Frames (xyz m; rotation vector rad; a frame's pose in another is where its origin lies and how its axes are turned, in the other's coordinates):
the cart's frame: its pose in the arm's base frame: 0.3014 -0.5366 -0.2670 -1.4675 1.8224 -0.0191
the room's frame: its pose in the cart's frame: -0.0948 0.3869 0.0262 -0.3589 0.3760 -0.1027
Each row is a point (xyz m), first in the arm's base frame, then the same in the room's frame.
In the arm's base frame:
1: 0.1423 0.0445 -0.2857
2: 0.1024 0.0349 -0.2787
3: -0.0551 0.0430 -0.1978
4: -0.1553 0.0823 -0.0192
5: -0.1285 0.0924 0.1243
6: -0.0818 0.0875 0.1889
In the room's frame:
1: -0.3901 -0.1172 -0.0268
2: -0.3787 -0.0810 -0.0438
3: -0.3892 0.0573 -0.1542
4: -0.4543 0.1246 -0.3405
5: -0.4948 0.0716 -0.4708
6: -0.5068 0.0129 -0.5236

